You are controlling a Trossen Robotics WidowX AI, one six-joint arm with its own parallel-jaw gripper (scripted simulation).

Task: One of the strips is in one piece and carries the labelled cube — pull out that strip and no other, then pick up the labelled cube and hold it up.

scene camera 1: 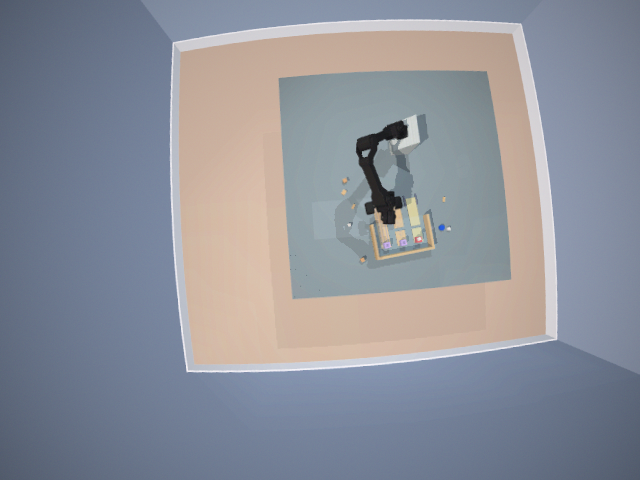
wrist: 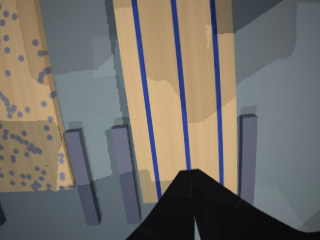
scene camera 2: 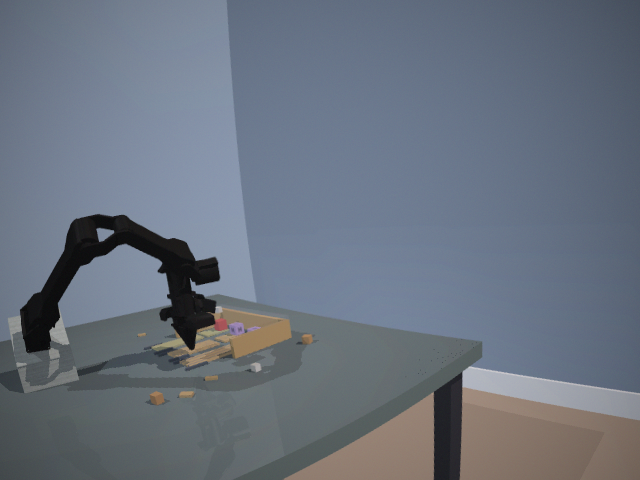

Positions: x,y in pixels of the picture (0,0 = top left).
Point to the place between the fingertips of the gripper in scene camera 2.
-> At 192,349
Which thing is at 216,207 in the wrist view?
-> The gripper.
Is the gripper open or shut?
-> Shut.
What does the gripper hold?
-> Nothing.
